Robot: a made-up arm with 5 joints.
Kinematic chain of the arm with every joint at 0, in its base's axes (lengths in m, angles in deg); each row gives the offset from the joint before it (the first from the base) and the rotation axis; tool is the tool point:
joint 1: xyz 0 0 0.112 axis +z
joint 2: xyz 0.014 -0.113 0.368 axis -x
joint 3: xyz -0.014 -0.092 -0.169 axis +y
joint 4: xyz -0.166 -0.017 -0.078 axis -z
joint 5: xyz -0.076 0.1 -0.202 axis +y
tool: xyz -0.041 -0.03 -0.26
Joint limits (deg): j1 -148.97..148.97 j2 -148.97..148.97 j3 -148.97..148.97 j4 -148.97..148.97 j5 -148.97..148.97
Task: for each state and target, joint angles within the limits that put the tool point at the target. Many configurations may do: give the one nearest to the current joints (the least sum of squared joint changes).
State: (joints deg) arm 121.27 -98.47 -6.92 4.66 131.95
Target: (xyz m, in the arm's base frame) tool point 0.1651 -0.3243 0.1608
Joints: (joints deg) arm 135.76 -55.14 -21.90 -23.04 138.07
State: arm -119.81 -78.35 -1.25 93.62 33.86
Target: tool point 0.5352 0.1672 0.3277
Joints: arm -98.61 -65.93 14.59 83.03 22.85
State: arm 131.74 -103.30 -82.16 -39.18 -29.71
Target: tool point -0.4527 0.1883 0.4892
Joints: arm 134.60 -89.55 -86.21 -31.67 -55.87
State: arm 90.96 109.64 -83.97 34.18 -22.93
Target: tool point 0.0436 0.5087 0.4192
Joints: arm 89.63 124.99 -136.18 44.71 -4.65
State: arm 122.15 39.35 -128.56 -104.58 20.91
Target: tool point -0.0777 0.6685 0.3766
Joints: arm 126.01 14.20 -113.77 -101.28 -11.63
